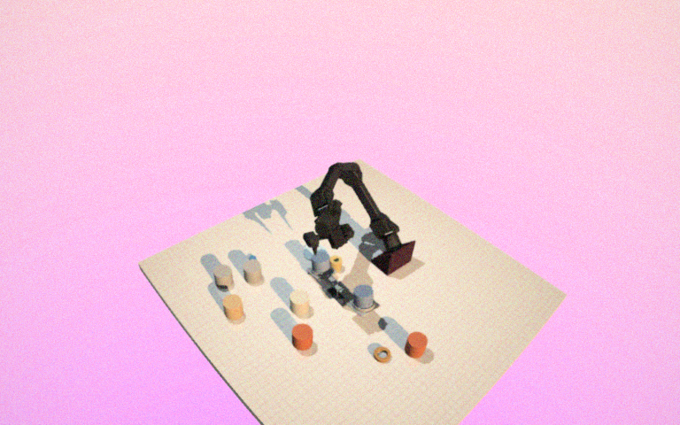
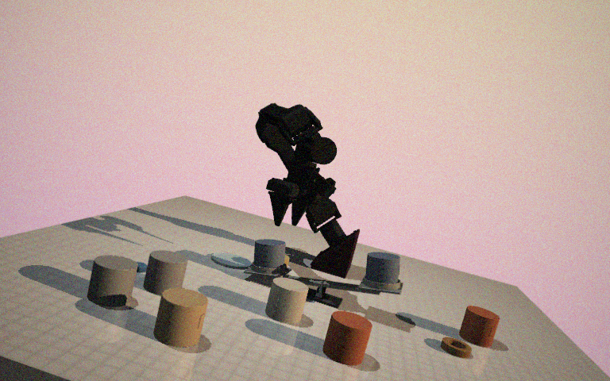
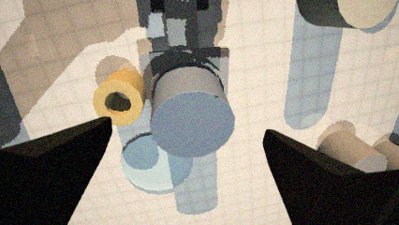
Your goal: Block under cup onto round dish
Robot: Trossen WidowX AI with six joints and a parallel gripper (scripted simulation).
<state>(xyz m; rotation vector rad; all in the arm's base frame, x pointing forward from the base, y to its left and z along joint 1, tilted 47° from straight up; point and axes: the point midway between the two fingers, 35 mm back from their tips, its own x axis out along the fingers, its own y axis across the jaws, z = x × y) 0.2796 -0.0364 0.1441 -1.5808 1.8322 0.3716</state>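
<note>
My gripper tip is now 100 mm above the pale block and 20 mm to the left of it. Also, from my gripper tip: short yellow tube 110 mm below, 70 mm behind; then round dish 130 mm below, 120 mm to the right, 60 mm behind; then grey-blue cup 250 mm to the left, 40 mm ahead, 20 mm below.
</note>
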